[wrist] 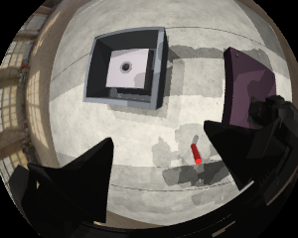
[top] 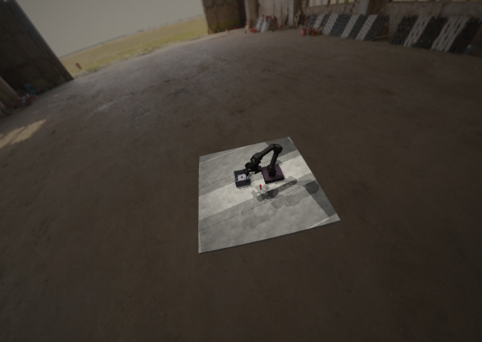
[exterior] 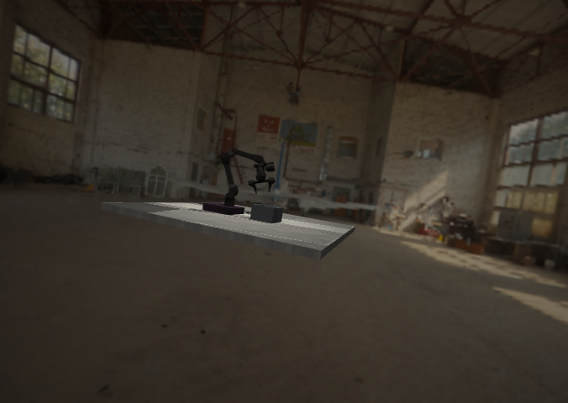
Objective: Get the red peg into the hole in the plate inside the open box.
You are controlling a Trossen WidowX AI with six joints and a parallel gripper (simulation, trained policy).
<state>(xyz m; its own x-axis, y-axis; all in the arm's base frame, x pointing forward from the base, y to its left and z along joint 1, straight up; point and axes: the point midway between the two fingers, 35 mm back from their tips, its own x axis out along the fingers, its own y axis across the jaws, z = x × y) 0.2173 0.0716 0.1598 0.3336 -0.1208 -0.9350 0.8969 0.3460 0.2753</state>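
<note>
Now: the red peg 80 mm behind my gripper tip, 70 mm to the left of it and 130 mm below it. Also, from my gripper tip: box (110 mm ahead, 80 mm to the right, 150 mm below); then plate (110 mm ahead, 80 mm to the right, 130 mm below).
</note>
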